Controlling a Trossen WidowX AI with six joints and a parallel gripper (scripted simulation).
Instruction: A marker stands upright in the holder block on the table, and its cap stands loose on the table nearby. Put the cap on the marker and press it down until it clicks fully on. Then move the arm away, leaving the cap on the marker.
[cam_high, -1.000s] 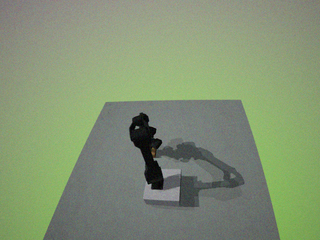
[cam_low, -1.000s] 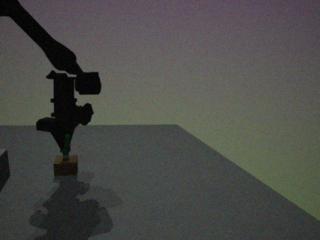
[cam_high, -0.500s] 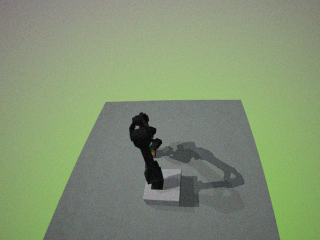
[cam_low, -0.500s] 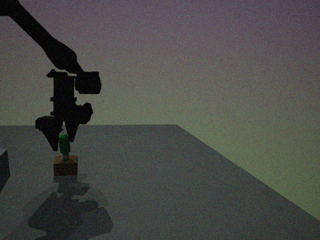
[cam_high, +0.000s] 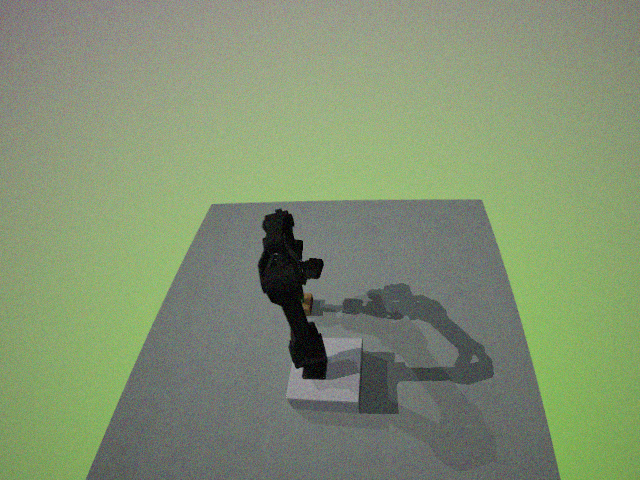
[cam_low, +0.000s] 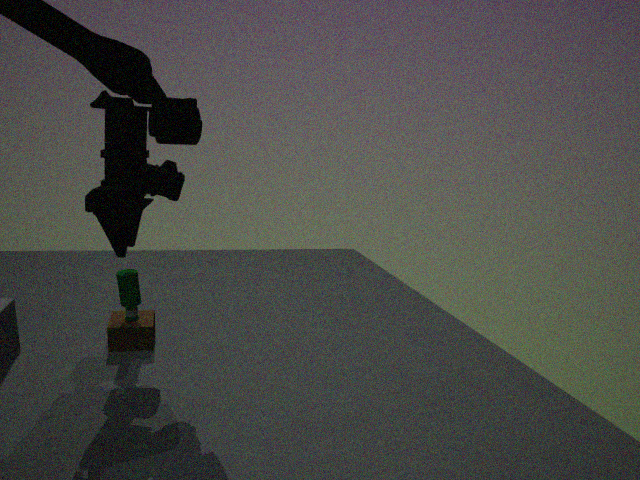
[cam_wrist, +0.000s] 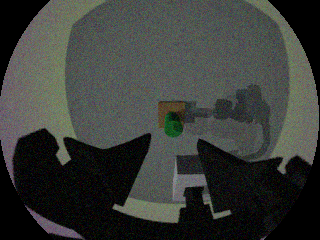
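My gripper tip is 60 mm above the green cap. The rest, counted from my gripper tip: brown holder block 130 mm below.
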